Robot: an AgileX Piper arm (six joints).
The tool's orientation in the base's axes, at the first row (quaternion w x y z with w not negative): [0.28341 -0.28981 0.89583 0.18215]
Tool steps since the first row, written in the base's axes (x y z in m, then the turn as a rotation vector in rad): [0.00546 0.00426 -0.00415 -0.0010 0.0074 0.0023]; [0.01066 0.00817 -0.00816 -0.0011 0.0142 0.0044]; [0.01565 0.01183 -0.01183 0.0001 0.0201 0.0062]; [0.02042 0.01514 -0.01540 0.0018 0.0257 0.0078]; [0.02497 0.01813 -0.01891 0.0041 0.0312 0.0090]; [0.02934 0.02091 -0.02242 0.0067 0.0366 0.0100]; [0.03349 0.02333 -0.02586 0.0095 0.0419 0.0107]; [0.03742 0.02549 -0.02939 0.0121 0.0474 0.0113]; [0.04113 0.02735 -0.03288 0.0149 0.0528 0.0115]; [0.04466 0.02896 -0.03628 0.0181 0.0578 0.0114]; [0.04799 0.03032 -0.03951 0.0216 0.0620 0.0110]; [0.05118 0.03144 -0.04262 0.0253 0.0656 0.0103]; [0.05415 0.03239 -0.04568 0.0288 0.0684 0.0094]
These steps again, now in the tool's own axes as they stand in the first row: [-0.00289 -0.00081 0.00749 -0.0038 0.0067 0.0015]; [-0.00555 -0.00170 0.01460 -0.0079 0.0123 0.0031]; [-0.00817 -0.00260 0.02124 -0.0122 0.0163 0.0051]; [-0.01056 -0.00362 0.02755 -0.0167 0.0198 0.0073]; [-0.01271 -0.00473 0.03356 -0.0213 0.0228 0.0100]; [-0.01465 -0.00589 0.03939 -0.0259 0.0255 0.0129]; [-0.01633 -0.00718 0.04491 -0.0304 0.0279 0.0161]; [-0.01770 -0.00854 0.05027 -0.0348 0.0306 0.0194]; [-0.01882 -0.00999 0.05538 -0.0390 0.0330 0.0230]; [-0.01978 -0.01151 0.06021 -0.0432 0.0348 0.0268]; [-0.02060 -0.01306 0.06472 -0.0470 0.0358 0.0306]; [-0.02130 -0.01469 0.06895 -0.0506 0.0361 0.0344]; [-0.02181 -0.01631 0.07298 -0.0536 0.0360 0.0379]
